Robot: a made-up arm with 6 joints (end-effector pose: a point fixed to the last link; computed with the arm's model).
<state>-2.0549 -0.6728 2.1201 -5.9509 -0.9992 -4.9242</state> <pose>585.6 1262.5 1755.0 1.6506 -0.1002 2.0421</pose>
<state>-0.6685 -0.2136 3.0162 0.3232 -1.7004 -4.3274</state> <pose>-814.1 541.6 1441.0 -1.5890 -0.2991 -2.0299</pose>
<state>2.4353 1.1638 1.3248 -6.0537 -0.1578 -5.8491</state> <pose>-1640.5 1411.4 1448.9 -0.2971 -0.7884 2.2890</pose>
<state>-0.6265 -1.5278 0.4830 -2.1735 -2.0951 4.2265</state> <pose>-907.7 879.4 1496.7 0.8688 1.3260 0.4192</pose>
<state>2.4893 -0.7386 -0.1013 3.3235 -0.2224 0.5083</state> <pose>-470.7 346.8 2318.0 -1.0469 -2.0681 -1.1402</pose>
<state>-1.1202 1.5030 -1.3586 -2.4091 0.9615 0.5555</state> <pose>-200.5 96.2 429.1 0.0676 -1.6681 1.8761</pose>
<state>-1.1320 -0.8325 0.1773 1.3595 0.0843 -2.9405</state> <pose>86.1 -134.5 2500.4 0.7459 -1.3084 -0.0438</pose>
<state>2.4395 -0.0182 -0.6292 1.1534 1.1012 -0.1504</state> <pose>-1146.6 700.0 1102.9 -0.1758 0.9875 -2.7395</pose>
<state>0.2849 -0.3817 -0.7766 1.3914 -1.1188 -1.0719</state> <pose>1088.4 85.7 1181.1 -0.5825 0.6357 -0.7347</pose>
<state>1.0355 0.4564 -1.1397 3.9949 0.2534 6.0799</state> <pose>388.2 561.1 142.4 0.9543 1.0295 -1.2020</pose>
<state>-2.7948 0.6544 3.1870 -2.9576 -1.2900 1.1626</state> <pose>498.2 132.8 1641.2 -1.3396 0.4803 0.5490</pose>
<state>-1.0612 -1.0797 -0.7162 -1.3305 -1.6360 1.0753</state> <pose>436.5 -279.0 1637.5 0.0734 0.2752 0.4651</pose>
